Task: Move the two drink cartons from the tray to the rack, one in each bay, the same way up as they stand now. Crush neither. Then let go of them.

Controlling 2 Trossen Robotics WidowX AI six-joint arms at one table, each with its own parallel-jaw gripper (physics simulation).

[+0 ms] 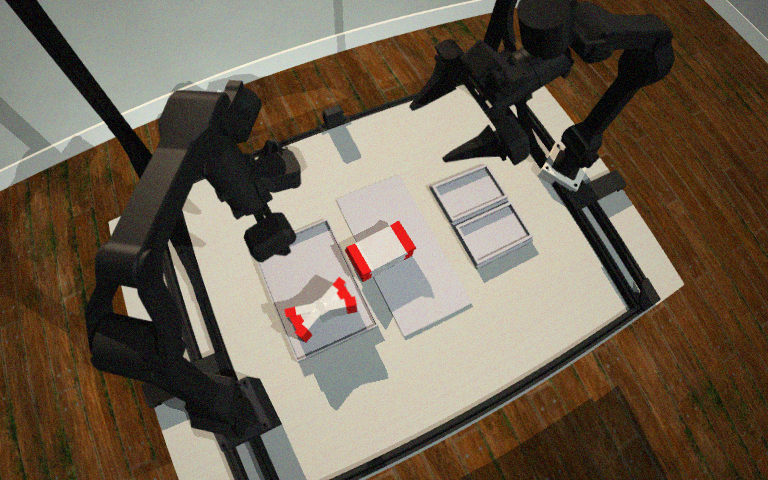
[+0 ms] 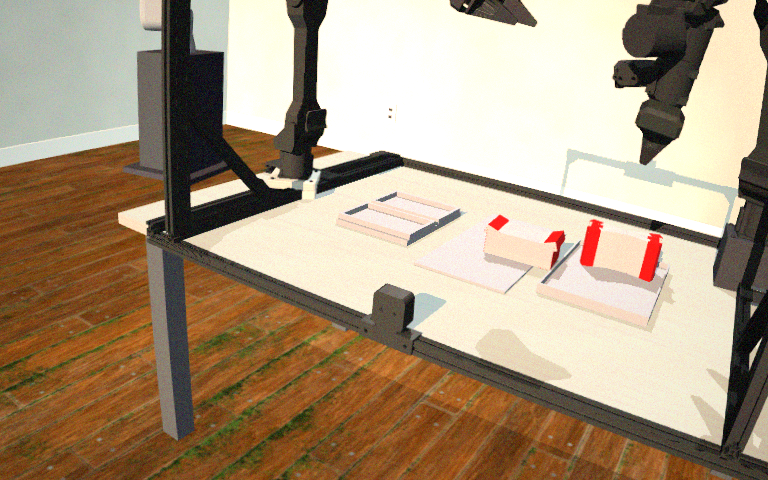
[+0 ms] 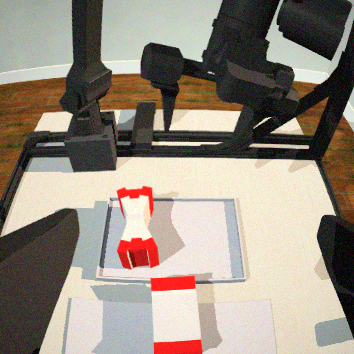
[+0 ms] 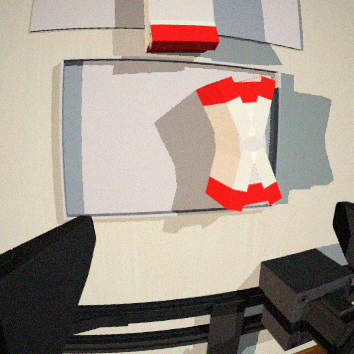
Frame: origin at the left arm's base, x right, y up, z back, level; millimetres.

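Seen in the pictures: left gripper, between the fingertips: (image 1: 426,133) (image 2: 526,24) (image 3: 203,225); right gripper, between the fingertips: (image 2: 646,151) (image 3: 200,136) (image 4: 218,222); left arm's base, origin of its link: (image 1: 566,165) (image 2: 294,175); right arm's base, origin of its link: (image 1: 234,413) (image 2: 754,236) (image 3: 89,124) (image 4: 320,313).
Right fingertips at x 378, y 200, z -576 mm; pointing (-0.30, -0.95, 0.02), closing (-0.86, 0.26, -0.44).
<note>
Pixels of each thing's middle, then the offset from my right fingertips to it. "spot": a spot on its surface instead. Level surfaces: height alone.
- pinched waist, middle of its body: (image 4: 237,140) (image 3: 136,227) (image 2: 621,250) (image 1: 322,310) dx -91, dy -196, dz -37 mm
- shallow tray, middle of its body: (image 4: 176,136) (image 2: 608,277) (image 3: 170,237) (image 1: 312,287) dx -41, dy -228, dz -5 mm
- straighter white carton with red ends, middle of its body: (image 3: 174,317) (image 2: 523,241) (image 1: 380,251) dx -116, dy -206, dz +133 mm
- rack, middle of its body: (image 2: 401,215) (image 1: 481,212) dx -254, dy -226, dz +346 mm
- flat pale board, height of its surface: dy -232 mm
- small black block, a spot on its surface: (image 2: 392,308) (image 1: 329,112) spot: dx +183, dy -199, dz +364 mm
A white carton with red ends and a pinched waist (image 1: 320,305) (image 2: 620,251) (image 3: 136,220) (image 4: 252,142) stands in the shallow tray (image 1: 297,257) (image 2: 594,306) (image 3: 205,230) (image 4: 120,140), near one end. A straighter white carton with red ends (image 1: 380,249) (image 2: 518,246) (image 3: 175,312) (image 4: 185,39) is on the flat board beside the tray. The rack (image 1: 481,211) (image 2: 373,232) has two empty bays. My left gripper (image 1: 428,133) (image 3: 203,225) is open and empty, high above the table. My right gripper (image 1: 283,203) (image 4: 218,222) is open and empty, raised near the tray's outer side.
The flat pale board (image 1: 368,203) (image 2: 464,268) (image 3: 245,325) lies between tray and rack. Dark frame rails (image 1: 453,421) edge the table. A small black block (image 1: 333,115) (image 2: 392,308) is fixed at one edge. Dark uprights stand at the table's sides.
</note>
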